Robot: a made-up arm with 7 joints.
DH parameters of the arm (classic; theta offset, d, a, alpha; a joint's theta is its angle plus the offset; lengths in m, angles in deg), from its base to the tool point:
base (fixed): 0 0.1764 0 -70
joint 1: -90 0.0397 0.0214 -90
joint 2: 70 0.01 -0.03 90
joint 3: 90 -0.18 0.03 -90
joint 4: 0 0.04 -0.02 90
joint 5: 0 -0.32 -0.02 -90
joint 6: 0 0 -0.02 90
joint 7: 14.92 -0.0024 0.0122 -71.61
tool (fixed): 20.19 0.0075 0 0
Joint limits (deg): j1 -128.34..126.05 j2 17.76..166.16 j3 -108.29..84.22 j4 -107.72..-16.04 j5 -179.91..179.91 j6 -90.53..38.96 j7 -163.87..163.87
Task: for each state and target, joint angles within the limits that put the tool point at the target. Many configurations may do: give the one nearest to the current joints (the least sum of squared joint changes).
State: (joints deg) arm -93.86 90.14 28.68 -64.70 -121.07 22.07 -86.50
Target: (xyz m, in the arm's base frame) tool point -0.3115 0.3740 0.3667
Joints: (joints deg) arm -112.63 100.80 47.41 -63.64 -120.61 22.03 -87.31
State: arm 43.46 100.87 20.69 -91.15 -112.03 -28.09 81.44
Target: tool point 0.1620 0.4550 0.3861
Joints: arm 33.90 71.96 59.81 -68.39 -107.12 -24.57 82.35
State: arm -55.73 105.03 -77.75 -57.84 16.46 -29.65 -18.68
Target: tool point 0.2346 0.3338 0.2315
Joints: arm -56.91 125.37 -85.35 -91.97 18.31 -28.20 -21.38
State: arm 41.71 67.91 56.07 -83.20 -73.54 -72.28 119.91
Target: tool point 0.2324 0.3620 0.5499
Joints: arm 31.85 102.59 65.64 -58.56 -71.06 -72.97 122.63
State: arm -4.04 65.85 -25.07 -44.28 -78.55 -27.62 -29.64
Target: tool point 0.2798 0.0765 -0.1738
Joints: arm -4.78 25.59 -46.45 -53.70 -79.00 -28.61 -29.39
